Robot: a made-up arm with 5 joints.
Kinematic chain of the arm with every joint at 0, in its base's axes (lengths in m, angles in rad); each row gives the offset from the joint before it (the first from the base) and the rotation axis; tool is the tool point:
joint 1: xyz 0 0 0.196 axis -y
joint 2: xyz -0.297 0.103 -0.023 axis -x
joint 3: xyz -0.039 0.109 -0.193 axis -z
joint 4: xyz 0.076 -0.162 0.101 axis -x
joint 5: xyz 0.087 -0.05 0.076 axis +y
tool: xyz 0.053 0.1 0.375
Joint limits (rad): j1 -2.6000..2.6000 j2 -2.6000..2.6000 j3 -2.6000..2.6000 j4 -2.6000..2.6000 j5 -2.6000..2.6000
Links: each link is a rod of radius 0.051 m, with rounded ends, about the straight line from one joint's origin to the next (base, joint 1, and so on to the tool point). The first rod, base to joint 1, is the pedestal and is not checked.
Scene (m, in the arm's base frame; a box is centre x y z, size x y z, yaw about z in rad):
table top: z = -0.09
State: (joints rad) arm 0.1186 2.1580 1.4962 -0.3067 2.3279
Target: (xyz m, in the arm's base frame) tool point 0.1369 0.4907 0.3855
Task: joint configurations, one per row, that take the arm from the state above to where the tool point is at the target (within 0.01 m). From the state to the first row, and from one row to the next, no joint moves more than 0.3 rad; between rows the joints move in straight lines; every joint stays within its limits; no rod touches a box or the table.
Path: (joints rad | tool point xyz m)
1: -0.1759 2.2464 1.3792 -0.3723 2.1275 | -0.2302 0.1406 0.6339
2: -0.4704 2.3348 1.2622 -0.4379 1.9271 | -0.0591 0.2503 0.6409
3: -0.7648 2.4232 1.1452 -0.5036 1.7267 | 0.0700 0.3480 0.5746
4: -1.0593 2.5116 1.0281 -0.5692 1.5263 | 0.1341 0.4289 0.4755
5: -1.3538 2.6000 0.9111 -0.6348 1.3260 | 0.1369 0.4907 0.3855

